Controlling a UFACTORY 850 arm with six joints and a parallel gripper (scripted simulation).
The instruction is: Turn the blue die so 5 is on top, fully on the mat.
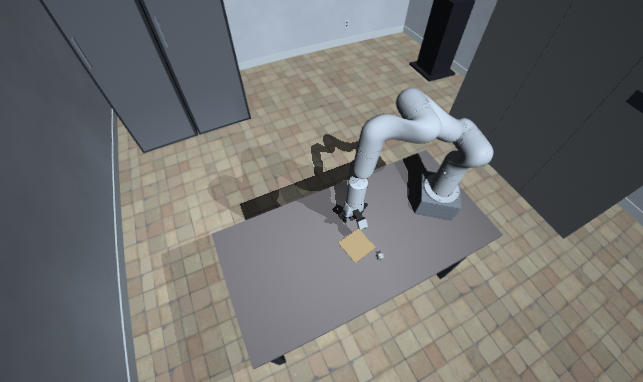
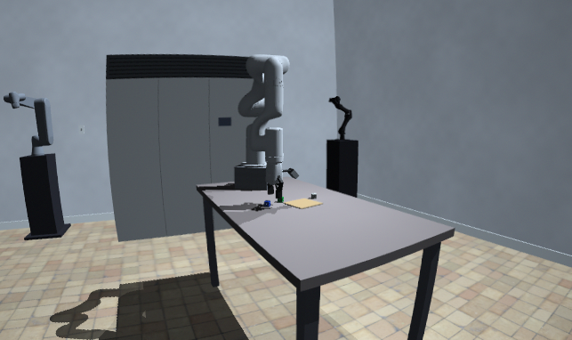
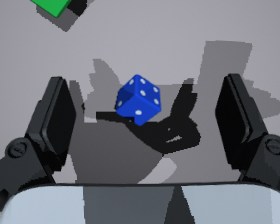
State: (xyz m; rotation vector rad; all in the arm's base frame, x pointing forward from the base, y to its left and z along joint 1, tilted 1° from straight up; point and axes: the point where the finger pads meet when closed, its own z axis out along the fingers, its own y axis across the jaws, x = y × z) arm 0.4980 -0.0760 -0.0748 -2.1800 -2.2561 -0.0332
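Now: hand 40 mm to the left of the blue die and 40 mm above it. Round my hand: white die: 40 mm behind, 240 mm to the left, 40 mm below; green die: 50 mm behind, 50 mm to the left, 40 mm below; mat: 40 mm ahead, 140 mm to the left, 50 mm below.
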